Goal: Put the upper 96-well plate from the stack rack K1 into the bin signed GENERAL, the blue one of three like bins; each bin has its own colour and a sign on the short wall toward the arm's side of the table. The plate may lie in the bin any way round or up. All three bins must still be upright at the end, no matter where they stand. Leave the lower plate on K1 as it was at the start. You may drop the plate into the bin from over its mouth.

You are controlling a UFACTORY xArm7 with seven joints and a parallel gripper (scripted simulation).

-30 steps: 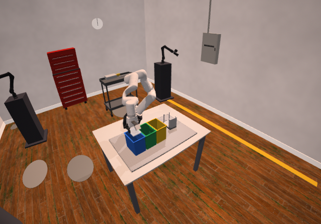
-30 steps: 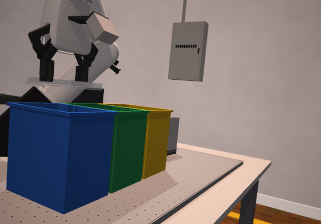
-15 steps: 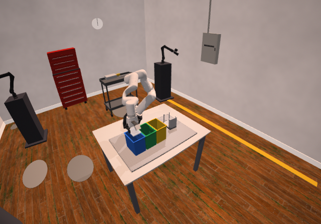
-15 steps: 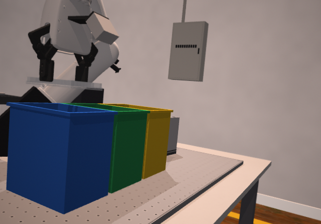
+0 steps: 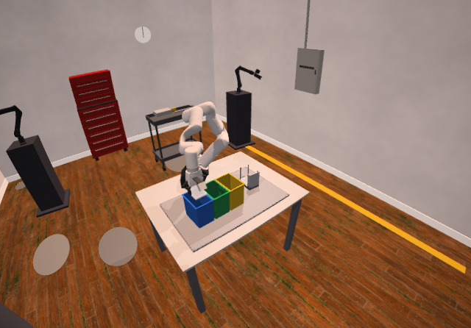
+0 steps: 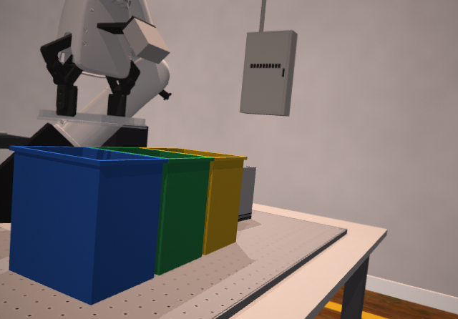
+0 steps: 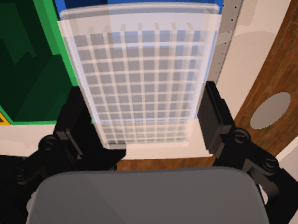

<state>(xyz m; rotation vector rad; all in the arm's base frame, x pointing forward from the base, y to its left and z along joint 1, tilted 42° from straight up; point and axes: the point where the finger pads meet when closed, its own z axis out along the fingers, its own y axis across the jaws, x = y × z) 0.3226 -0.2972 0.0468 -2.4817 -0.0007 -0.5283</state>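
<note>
The blue bin is 15 cm below my hand. Also, from my hand: 96-well plate: 1 cm below; then yellow bin: 26 cm to the left, 15 cm below, 3 cm behind; then green bin: 15 cm below, 13 cm to the left, 2 cm behind.
</note>
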